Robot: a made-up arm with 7 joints.
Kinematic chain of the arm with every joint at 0, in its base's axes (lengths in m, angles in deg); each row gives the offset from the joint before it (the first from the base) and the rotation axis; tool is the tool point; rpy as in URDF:
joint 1: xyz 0 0 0.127 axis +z
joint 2: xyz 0 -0.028 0.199 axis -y
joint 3: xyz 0 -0.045 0.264 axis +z
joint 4: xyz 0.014 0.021 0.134 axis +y
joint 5: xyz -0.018 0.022 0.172 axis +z
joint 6: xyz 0 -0.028 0.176 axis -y
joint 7: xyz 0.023 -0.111 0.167 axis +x
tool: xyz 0 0 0 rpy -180 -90 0
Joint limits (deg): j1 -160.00..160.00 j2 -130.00..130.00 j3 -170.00..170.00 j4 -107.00..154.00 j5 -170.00..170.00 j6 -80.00..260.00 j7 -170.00..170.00
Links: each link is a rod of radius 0.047 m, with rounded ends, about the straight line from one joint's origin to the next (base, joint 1, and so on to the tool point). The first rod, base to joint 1, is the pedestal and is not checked.
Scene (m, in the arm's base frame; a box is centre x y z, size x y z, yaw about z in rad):
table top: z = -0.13
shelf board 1: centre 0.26 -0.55 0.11 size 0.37 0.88 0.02 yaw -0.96
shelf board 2: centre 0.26 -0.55 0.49 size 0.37 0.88 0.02 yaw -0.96
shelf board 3: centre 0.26 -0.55 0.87 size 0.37 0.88 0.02 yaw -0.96
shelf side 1: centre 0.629 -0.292 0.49 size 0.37 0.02 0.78 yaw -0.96
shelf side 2: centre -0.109 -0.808 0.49 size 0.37 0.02 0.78 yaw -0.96
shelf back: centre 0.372 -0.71 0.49 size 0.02 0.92 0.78 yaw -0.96
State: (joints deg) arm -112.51 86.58 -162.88 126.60 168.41 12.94 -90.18
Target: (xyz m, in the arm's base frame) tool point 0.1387 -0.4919 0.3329
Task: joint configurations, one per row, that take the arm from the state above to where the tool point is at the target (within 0.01 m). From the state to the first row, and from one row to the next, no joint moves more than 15 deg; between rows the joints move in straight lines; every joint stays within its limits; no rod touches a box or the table.
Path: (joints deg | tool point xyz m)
1: -97.63 85.98 -157.50 127.13 168.59 12.42 -90.18 | -0.3783 0.1417 0.0188
2: -82.75 85.37 -152.13 127.66 168.76 11.90 -90.18 | -0.4289 0.0347 0.0526
3: -67.86 84.77 -146.75 128.19 168.94 11.38 -90.18 | -0.4447 -0.0881 0.0888
4: -52.98 84.17 -141.37 128.72 169.12 10.85 -90.18 | -0.4214 -0.2145 0.1270
5: -38.10 83.57 -136.00 129.25 169.29 10.33 -90.18 | -0.3588 -0.3313 0.1666
6: -23.22 82.96 -130.62 129.79 169.47 9.81 -90.18 | -0.2617 -0.4261 0.2075
7: -8.34 82.36 -125.24 130.32 169.65 9.29 -90.18 | -0.1384 -0.4885 0.2491
8: 6.55 81.76 -119.87 130.85 169.82 8.77 -90.18 | -0.0004 -0.5114 0.2910
9: 21.43 81.15 -114.49 131.38 170.00 8.25 -90.18 | 0.1387 -0.4919 0.3329

